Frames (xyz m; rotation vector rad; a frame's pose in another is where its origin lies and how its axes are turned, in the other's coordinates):
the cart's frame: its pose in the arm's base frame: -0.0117 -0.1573 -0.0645 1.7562 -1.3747 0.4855
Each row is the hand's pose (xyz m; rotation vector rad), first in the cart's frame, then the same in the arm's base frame.
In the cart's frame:
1: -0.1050 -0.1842 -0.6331 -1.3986 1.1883 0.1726
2: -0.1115 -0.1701 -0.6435 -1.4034 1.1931 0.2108
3: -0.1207 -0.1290 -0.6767 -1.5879 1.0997 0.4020
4: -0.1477 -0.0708 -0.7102 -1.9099 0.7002 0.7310
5: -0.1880 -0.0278 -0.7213 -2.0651 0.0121 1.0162
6: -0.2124 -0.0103 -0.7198 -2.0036 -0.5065 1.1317
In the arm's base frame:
1: 0.2424 0.4190 0.1570 0.0632 -0.5838 0.3595
2: 0.2291 0.4305 0.1635 0.0376 -0.6026 0.3727
3: 0.1942 0.4602 0.1913 -0.1575 -0.7337 0.2775
4: 0.1376 0.5000 0.2126 -0.4526 -1.0531 -0.0247
5: 0.0867 0.5309 0.2057 -0.6264 -1.4928 -0.4478
6: 0.0622 0.5436 0.1936 -0.6346 -1.8135 -0.7458

